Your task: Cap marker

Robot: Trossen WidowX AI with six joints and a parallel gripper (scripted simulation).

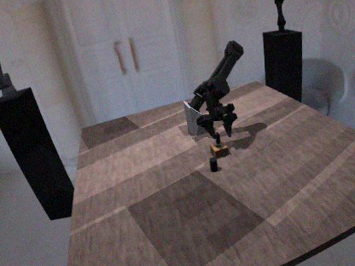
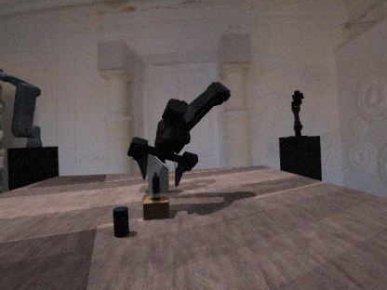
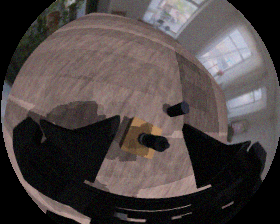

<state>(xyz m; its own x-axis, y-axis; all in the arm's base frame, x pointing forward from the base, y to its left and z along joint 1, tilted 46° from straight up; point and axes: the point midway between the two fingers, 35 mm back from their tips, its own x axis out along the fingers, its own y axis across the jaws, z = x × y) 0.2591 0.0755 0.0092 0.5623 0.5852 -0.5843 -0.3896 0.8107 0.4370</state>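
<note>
My gripper tip is now 90 mm short of the dark marker cap, 70 mm to the left of it and 60 mm above it. Round my gripper tip: tan holder block: 70 mm below, 20 mm to the right, 20 mm behind.
</note>
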